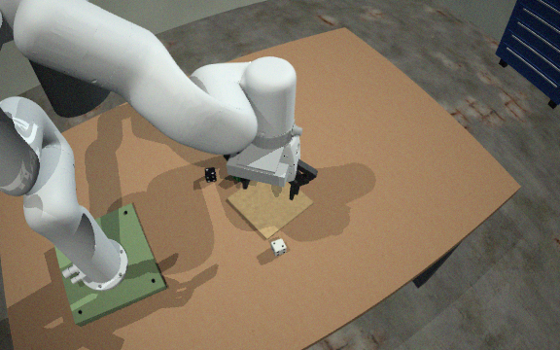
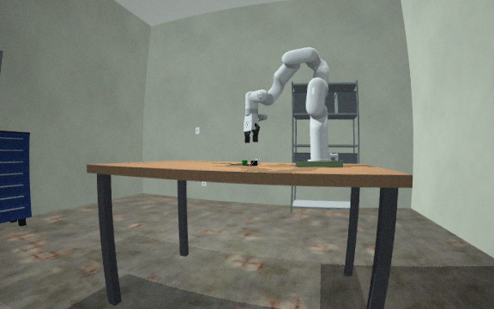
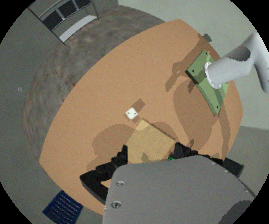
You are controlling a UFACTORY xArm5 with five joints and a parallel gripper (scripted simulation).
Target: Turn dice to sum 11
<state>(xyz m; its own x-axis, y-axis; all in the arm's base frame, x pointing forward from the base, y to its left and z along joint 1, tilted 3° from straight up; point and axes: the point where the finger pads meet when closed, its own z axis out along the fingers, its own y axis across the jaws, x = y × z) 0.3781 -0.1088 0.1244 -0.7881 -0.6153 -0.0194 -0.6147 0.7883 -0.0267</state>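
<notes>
The tan mat lies 13 cm below my hand, 4 cm to the left of it and 3 cm ahead of it. From my hand the other things lie so: green die (14 cm to the left, 12 cm below, 1 cm ahead); white die (12 cm below, 7 cm to the right, 3 cm behind); black die (18 cm to the left, 12 cm below, 4 cm behind).
</notes>
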